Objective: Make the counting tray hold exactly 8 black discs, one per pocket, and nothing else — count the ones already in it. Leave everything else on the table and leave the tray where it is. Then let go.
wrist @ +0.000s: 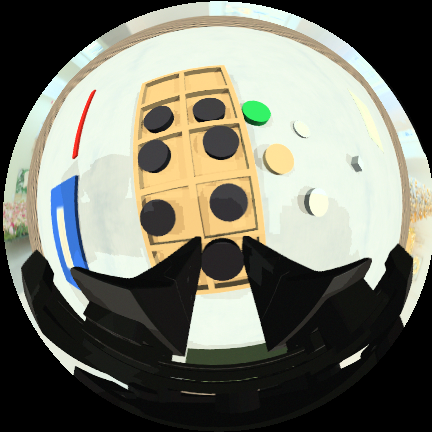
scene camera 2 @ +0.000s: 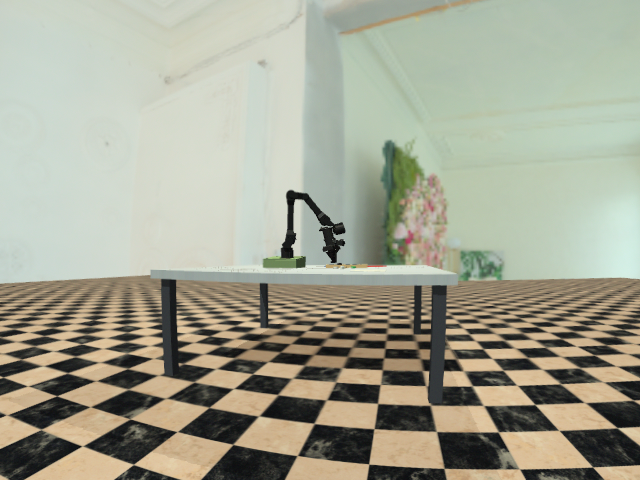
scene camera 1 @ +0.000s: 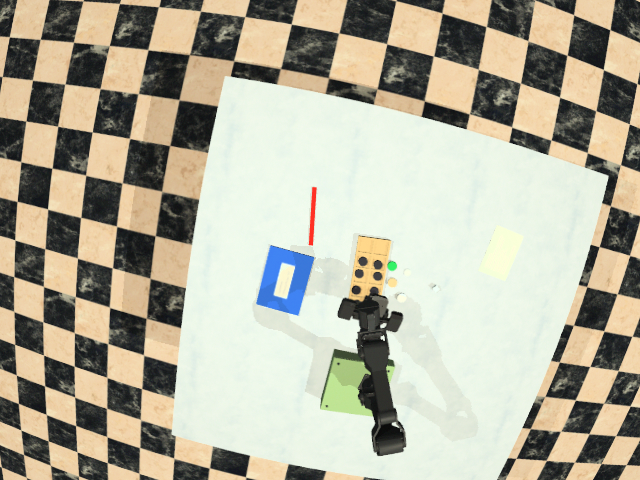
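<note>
The tan counting tray (scene camera 1: 372,245) (wrist: 201,80) has two columns of pockets. Several black discs (scene camera 1: 363,261) (wrist: 220,142) lie one per pocket in its middle rows; the two far pockets are bare. My gripper (scene camera 1: 371,300) (scene camera 2: 332,259) (wrist: 221,241) is shut on a black disc (wrist: 222,259) and holds it over the near right pocket. My left finger hides the near left pocket. A green disc (scene camera 1: 391,266) (wrist: 256,112), a tan disc (scene camera 1: 392,282) (wrist: 278,158) and a white disc (scene camera 1: 402,298) (wrist: 318,201) lie on the table right of the tray.
A small white disc (wrist: 301,128) and a small grey cube (scene camera 1: 432,286) (wrist: 355,163) lie further right. A blue mat (scene camera 1: 270,286) with a cream block (scene camera 1: 285,281) and a red stick (scene camera 1: 312,215) lie left of the tray. A pale yellow patch (scene camera 1: 501,252) is far right. The arm stands on a green base (scene camera 1: 339,386).
</note>
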